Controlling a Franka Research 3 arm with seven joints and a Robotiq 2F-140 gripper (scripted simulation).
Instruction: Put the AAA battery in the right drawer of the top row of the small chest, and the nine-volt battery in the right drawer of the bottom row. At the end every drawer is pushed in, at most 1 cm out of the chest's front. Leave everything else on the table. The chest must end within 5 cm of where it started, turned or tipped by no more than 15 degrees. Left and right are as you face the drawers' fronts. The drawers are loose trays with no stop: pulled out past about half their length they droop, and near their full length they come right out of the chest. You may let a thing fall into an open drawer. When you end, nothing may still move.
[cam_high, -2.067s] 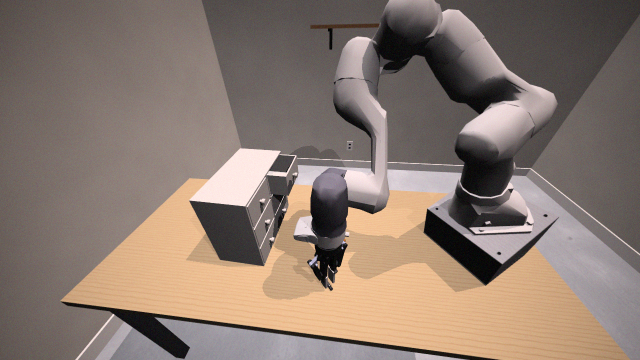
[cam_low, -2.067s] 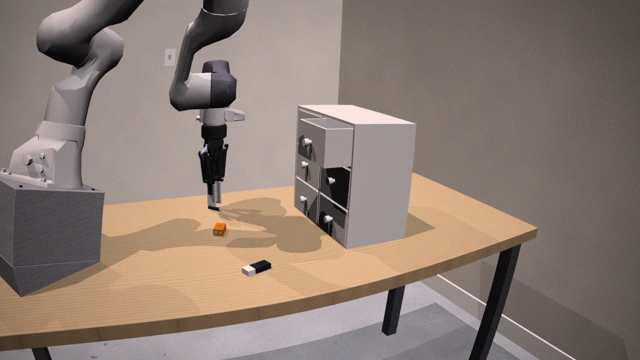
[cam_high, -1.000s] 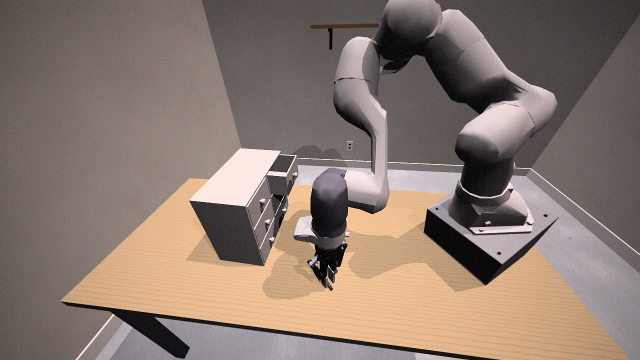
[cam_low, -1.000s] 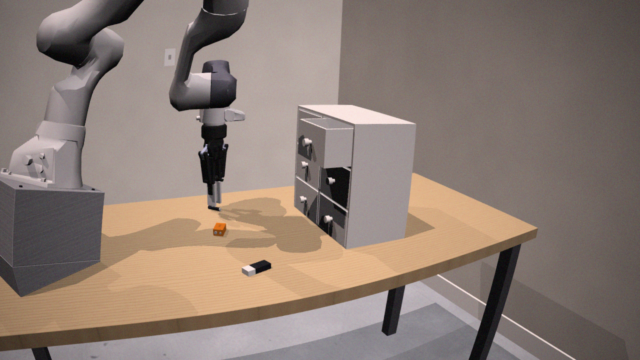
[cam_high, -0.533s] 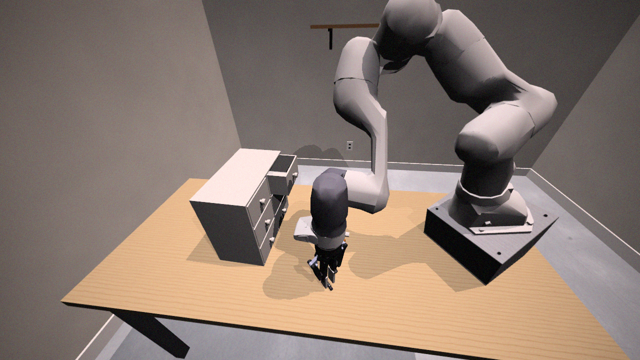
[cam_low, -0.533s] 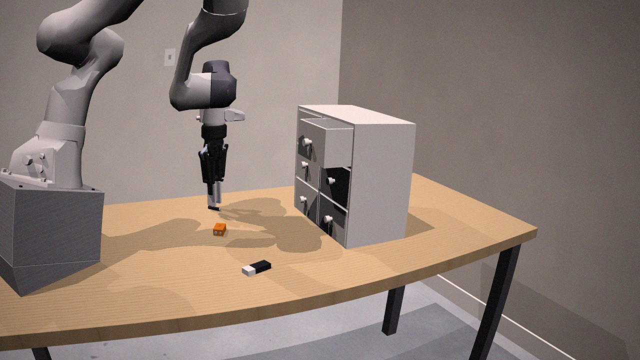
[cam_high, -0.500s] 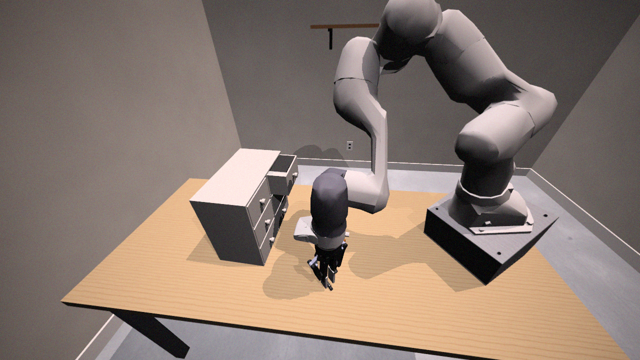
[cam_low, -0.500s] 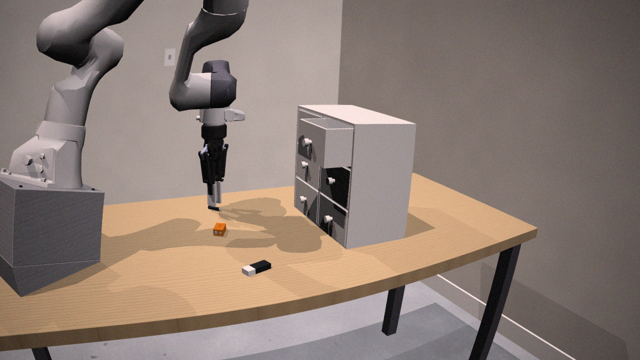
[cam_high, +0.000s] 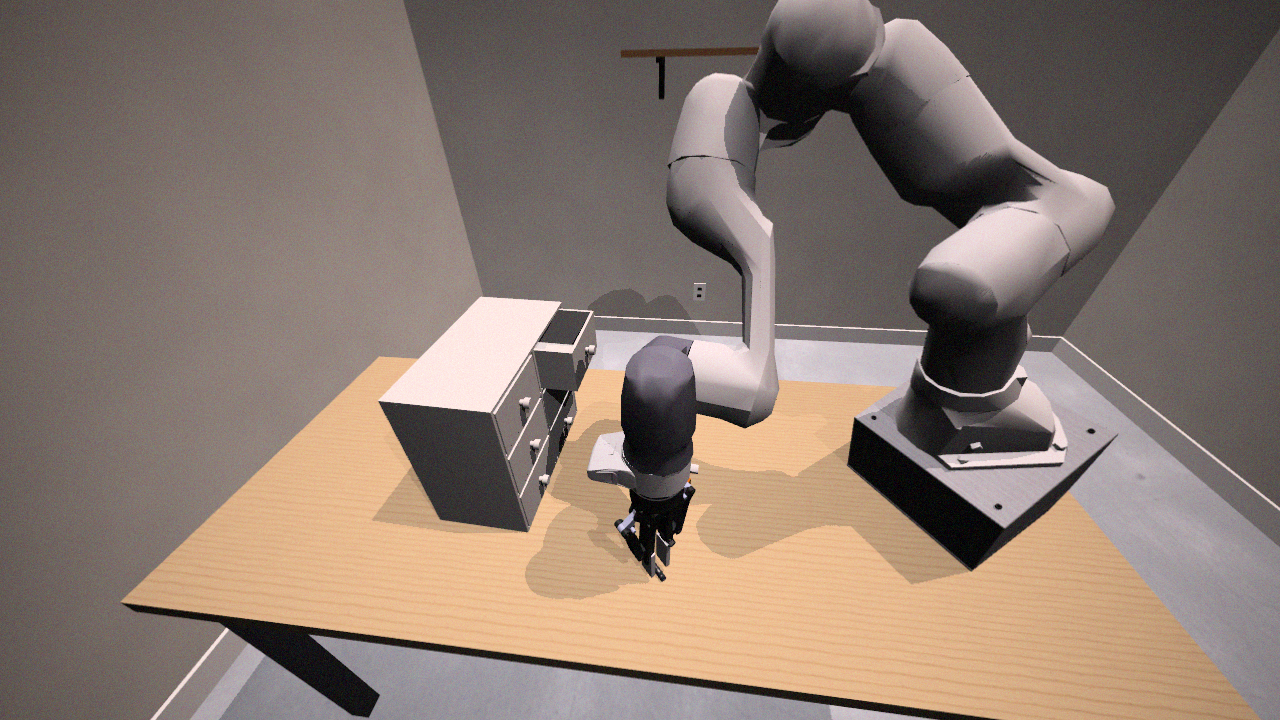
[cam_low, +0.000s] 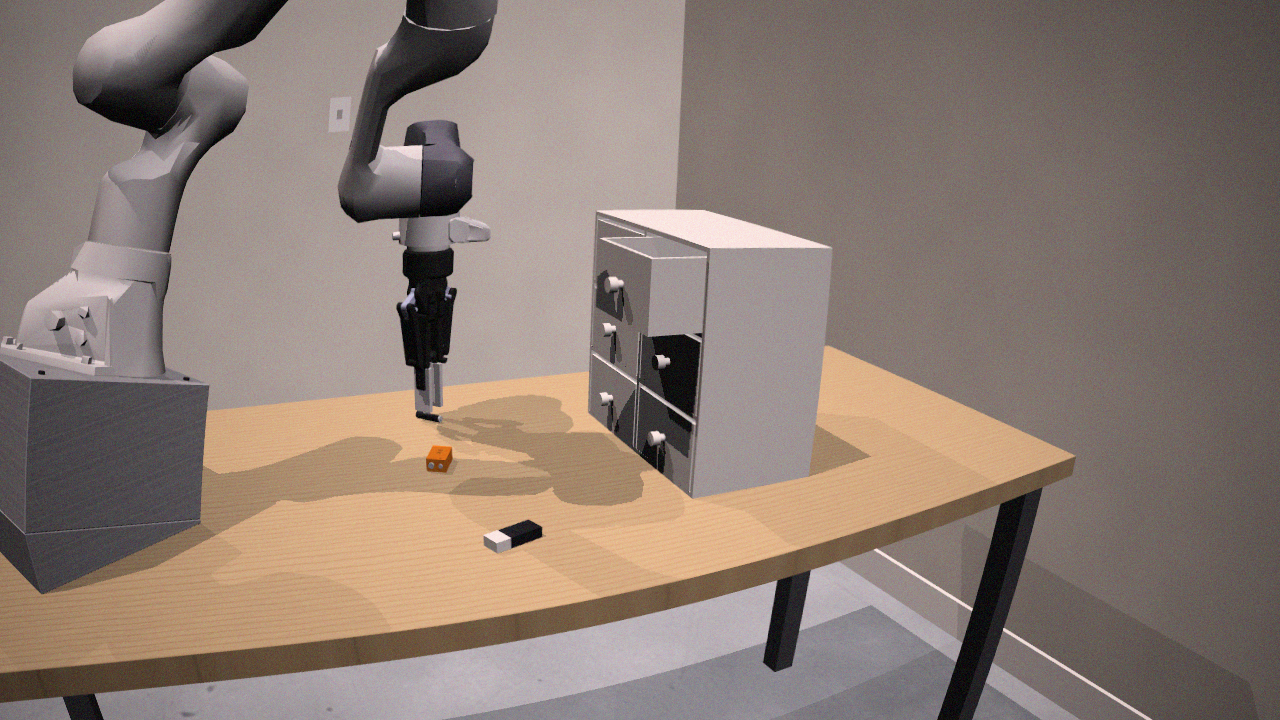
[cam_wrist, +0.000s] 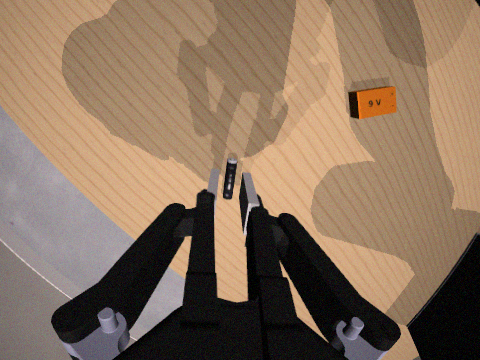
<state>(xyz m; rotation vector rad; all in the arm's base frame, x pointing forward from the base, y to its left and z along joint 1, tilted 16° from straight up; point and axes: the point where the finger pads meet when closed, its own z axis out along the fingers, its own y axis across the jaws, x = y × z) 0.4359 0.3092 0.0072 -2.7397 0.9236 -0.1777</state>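
Right now my hand is 5 cm above the AAA battery. Round my hand: orange nine-volt battery (18 cm to the right, 4 cm below).
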